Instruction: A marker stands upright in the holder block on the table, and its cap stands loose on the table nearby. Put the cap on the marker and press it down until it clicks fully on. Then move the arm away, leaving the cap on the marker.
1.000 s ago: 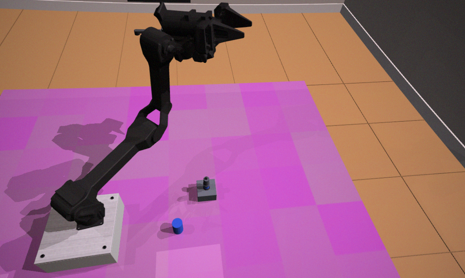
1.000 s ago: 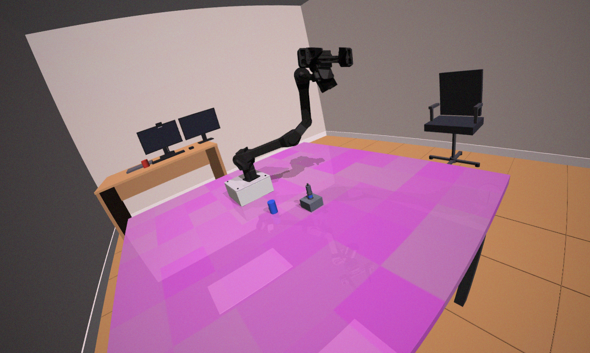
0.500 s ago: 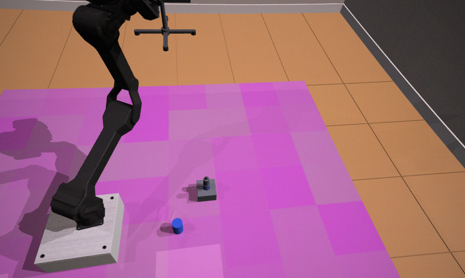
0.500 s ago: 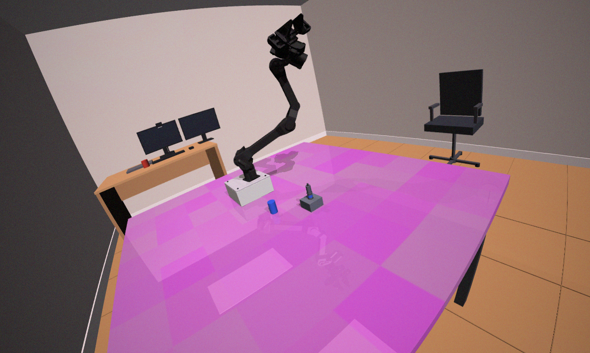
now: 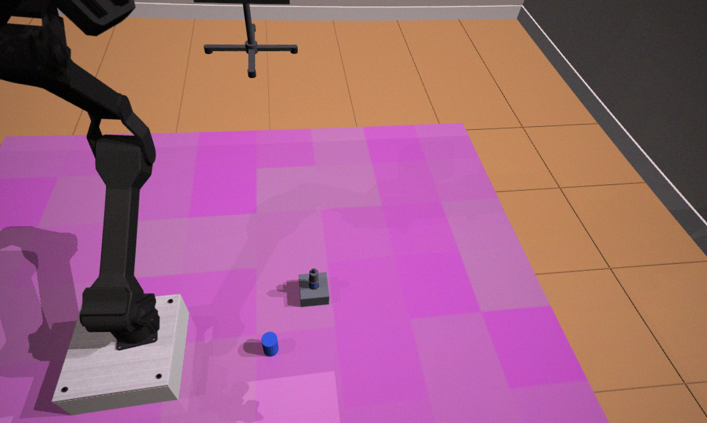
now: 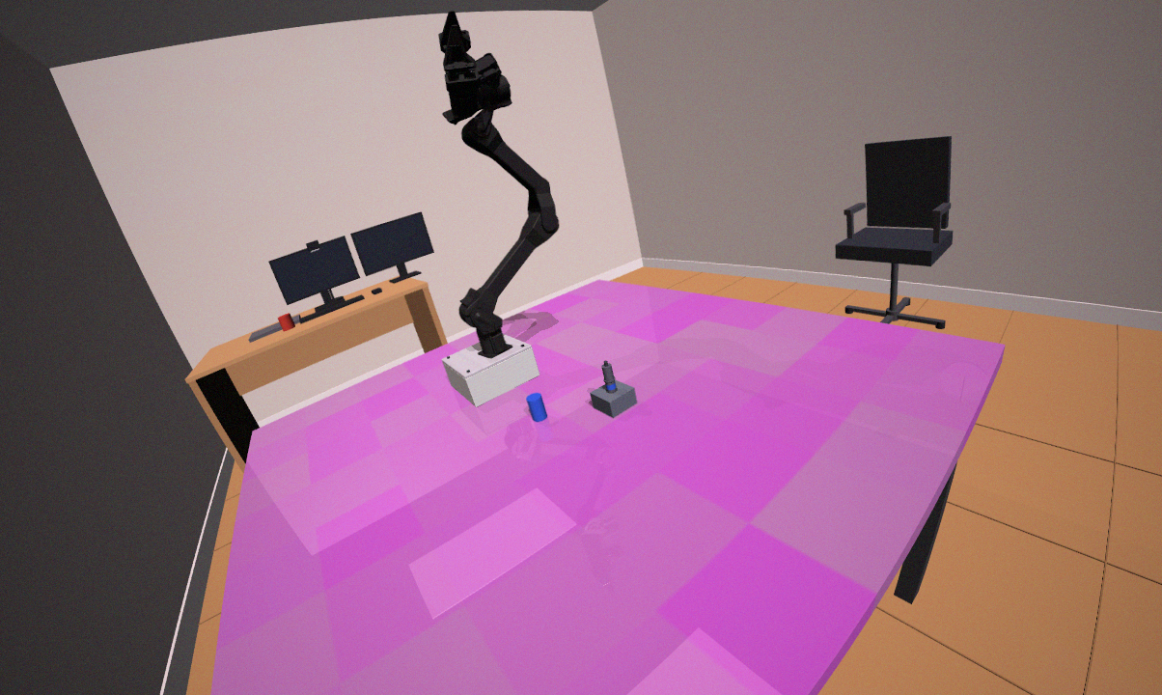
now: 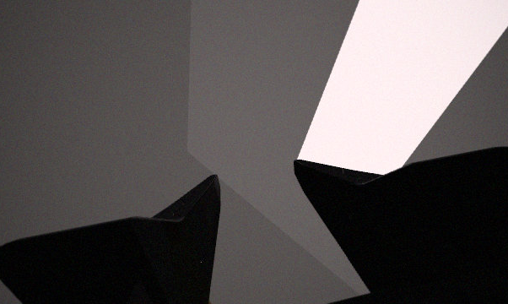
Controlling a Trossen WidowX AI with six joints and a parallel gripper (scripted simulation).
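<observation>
Right now the blue marker cap is 80 mm ahead of my gripper tip, 100 mm to the right of it and 730 mm below it. Round my gripper tip: holder block (190 mm ahead, 740 mm below).
</observation>
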